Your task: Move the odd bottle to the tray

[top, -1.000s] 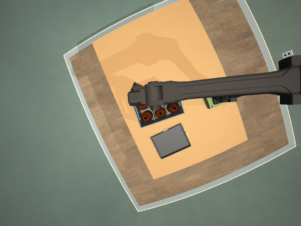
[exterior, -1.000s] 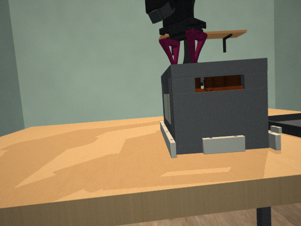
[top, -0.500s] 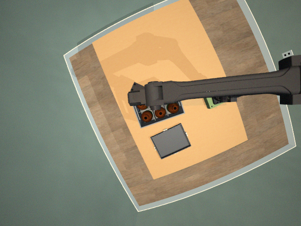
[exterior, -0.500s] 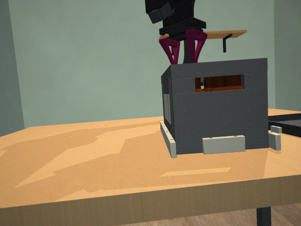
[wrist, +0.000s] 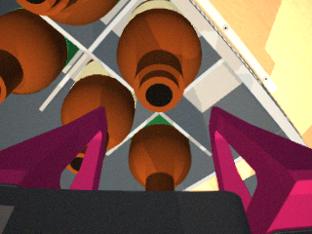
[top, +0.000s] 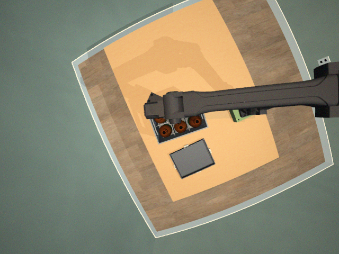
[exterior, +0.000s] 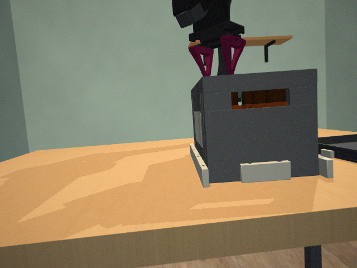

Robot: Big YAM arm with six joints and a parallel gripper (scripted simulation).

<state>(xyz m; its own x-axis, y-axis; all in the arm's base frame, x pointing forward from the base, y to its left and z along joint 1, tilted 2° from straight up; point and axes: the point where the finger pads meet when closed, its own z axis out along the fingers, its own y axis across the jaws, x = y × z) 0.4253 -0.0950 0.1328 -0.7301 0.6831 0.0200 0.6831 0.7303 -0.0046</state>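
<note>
Now: hand 110 mm above the dark grey crate and 40 mm to the right of it. Round my hand: grey tray 330 mm to the left, 180 mm below, 20 mm behind.
</note>
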